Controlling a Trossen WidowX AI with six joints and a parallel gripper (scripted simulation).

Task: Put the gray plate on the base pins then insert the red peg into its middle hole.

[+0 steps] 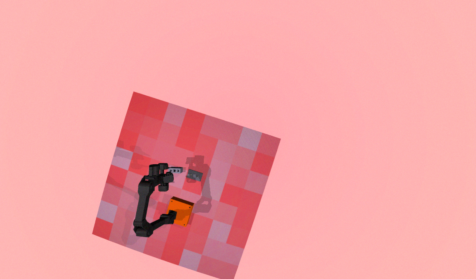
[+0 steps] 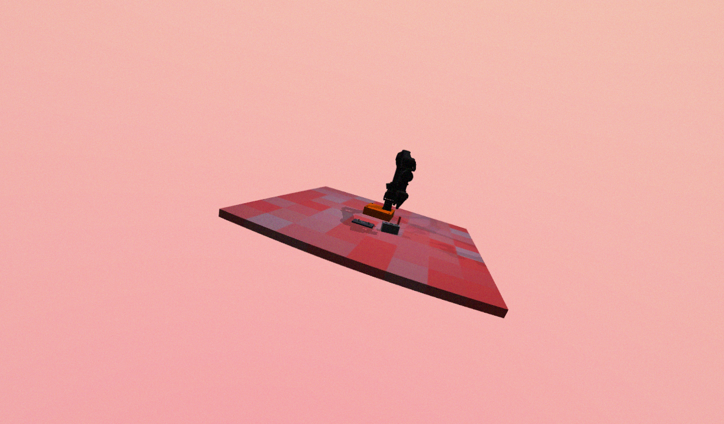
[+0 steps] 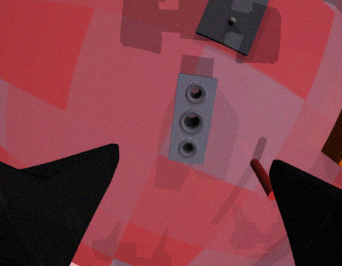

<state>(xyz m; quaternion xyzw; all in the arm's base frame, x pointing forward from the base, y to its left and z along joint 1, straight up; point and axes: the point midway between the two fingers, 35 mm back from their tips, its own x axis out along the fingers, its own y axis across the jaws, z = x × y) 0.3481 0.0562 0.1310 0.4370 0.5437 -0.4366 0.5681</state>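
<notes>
Right now the gray plate is 11 cm below my gripper tip and 1 cm to the left of it. From my gripper tip the other things lie so: base 15 cm to the right, 14 cm below, 1 cm behind; then red peg 11 cm below, 11 cm behind, 4 cm to the left.
</notes>
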